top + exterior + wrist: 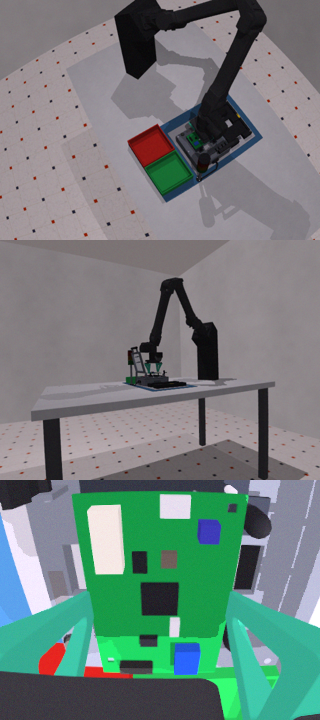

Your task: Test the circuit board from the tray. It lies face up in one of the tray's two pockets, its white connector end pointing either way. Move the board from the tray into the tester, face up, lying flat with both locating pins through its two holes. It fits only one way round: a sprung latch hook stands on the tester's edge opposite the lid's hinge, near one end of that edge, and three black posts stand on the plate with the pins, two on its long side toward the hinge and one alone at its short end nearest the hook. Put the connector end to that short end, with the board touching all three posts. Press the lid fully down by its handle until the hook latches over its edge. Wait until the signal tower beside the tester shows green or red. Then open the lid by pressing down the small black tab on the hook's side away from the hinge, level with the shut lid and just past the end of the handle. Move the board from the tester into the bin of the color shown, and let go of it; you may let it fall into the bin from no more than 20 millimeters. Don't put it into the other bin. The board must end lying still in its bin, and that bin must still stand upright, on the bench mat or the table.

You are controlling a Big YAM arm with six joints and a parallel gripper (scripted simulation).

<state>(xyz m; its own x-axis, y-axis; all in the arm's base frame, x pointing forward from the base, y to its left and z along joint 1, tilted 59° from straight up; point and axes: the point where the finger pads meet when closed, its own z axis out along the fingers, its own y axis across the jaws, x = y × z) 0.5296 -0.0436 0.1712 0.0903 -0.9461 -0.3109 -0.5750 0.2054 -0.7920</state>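
My gripper is now right at the green circuit board. From my hand the other things lie so: latch hook (7 cm behind, 5 cm to the left); then tester lid (12 cm ahead, 9 cm above, 2 cm to the left); then tester plate (2 cm below, 1 cm to the left, 1 cm ahead).
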